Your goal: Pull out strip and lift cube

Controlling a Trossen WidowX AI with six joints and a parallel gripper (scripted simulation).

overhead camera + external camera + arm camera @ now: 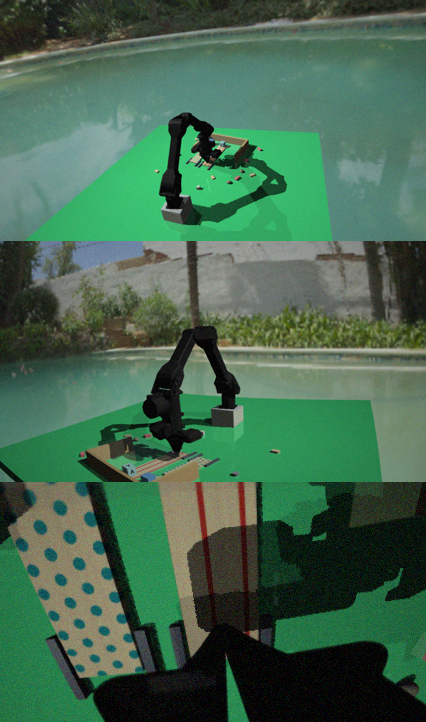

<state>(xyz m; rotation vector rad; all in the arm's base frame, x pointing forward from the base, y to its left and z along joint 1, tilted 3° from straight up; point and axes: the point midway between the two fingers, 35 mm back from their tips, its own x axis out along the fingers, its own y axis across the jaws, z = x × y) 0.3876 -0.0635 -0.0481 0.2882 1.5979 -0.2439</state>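
Right now my gripper tip is 8 cm short of the dotted strip and 7 cm to the right of it.
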